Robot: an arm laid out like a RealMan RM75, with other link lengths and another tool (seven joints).
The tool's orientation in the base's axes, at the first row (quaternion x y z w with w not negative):
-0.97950 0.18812 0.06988 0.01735
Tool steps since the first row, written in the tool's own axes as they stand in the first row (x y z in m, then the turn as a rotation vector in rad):
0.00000 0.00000 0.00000 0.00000 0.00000 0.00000
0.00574 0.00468 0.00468 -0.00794 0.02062 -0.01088
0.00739 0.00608 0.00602 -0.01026 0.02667 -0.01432
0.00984 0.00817 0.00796 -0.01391 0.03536 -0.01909
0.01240 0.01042 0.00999 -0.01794 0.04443 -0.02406
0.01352 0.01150 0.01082 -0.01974 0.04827 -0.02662
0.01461 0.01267 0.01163 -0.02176 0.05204 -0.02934
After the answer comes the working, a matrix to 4 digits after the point.
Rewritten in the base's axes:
0.00000 0.00000 0.00000 0.00000 0.00000 0.00000
0.00293 -0.00617 -0.00549 -0.01353 -0.01690 0.01175
0.00375 -0.00799 -0.00706 -0.01746 -0.02187 0.01544
0.00498 -0.01071 -0.00935 -0.02342 -0.02889 0.02061
0.00623 -0.01361 -0.01175 -0.02984 -0.03614 0.02604
0.00675 -0.01498 -0.01274 -0.03259 -0.03920 0.02880
0.00722 -0.01641 -0.01370 -0.03549 -0.04213 0.03176

The tool's axes in the first row as the columns of a matrix, in the base's axes (rounded; the answer above uses it unrounded):
0.9195 -0.3710 -0.1304
-0.3661 -0.9286 0.0603
-0.1434 -0.0077 -0.9896

